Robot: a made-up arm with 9 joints.
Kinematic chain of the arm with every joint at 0, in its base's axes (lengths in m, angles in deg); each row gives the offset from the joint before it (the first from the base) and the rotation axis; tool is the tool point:
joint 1: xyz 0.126 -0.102 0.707 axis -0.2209 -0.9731 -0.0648
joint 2: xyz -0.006 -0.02 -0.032 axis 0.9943 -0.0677 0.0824
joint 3: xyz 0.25 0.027 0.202 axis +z
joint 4: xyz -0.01 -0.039 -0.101 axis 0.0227 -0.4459 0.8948
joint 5: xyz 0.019 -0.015 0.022 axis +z
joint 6: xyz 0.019 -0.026 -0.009 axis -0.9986 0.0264 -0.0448
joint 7: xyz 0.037 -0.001 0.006 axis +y
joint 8: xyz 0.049 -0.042 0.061 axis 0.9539 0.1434 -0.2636
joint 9: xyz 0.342 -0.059 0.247 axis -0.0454 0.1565 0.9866
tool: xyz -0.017 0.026 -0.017
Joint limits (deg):
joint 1: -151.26..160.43
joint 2: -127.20..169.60
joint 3: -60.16..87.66
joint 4: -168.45..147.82
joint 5: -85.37..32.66
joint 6: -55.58..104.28
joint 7: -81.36..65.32
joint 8: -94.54..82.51
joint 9: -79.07..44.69
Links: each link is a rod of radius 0.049 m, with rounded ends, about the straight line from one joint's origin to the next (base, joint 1, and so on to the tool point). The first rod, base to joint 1, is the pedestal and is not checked.
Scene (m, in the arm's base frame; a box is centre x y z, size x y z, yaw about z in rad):
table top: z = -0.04
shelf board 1: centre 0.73 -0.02 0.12 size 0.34 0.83 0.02 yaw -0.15
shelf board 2: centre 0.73 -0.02 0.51 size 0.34 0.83 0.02 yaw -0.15
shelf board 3: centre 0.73 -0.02 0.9 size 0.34 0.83 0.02 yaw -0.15
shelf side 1: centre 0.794 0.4 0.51 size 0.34 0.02 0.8 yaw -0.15
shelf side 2: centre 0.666 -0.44 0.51 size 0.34 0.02 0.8 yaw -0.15
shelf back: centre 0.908 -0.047 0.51 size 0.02 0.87 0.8 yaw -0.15
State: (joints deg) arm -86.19 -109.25 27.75 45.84 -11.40 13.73 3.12 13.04 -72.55
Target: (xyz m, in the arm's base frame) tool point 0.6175 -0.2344 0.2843
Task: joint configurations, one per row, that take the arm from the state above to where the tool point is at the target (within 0.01 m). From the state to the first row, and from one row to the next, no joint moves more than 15 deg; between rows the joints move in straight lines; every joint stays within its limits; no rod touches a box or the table.
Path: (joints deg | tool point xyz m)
1: -86.09 -111.53 13.96 39.90 -16.60 4.53 1.99 13.79 -66.63 | 0.0157 0.4364 0.0651
2: -86.00 -113.80 0.18 33.96 -21.81 -4.67 0.85 14.54 -60.71 | 0.2286 0.4393 0.0852
3: -96.05 -109.74 -2.65 27.34 -29.00 -3.54 13.28 26.93 -62.65 | 0.3379 0.3389 0.0580
4: -106.11 -105.69 -5.48 20.73 -36.19 -2.40 25.71 39.32 -64.58 | 0.4192 0.1784 0.0744
5: -116.16 -101.63 -8.31 14.12 -43.38 -1.27 38.14 51.71 -66.52 | 0.4458 -0.0171 0.1475
6: -126.21 -97.57 -11.14 7.51 -50.58 -0.13 50.57 64.10 -68.46 | 0.4090 -0.2029 0.2843
7: -114.44 -92.95 -9.20 8.80 -48.37 0.13 47.41 58.74 -69.69 | 0.4741 -0.2137 0.2716
8: -102.67 -88.33 -7.26 10.10 -46.16 0.40 44.26 53.38 -70.92 | 0.5440 -0.2251 0.2708
9: -90.89 -83.71 -5.31 11.39 -43.94 0.67 41.10 48.01 -72.15 | 0.6176 -0.2343 0.2843

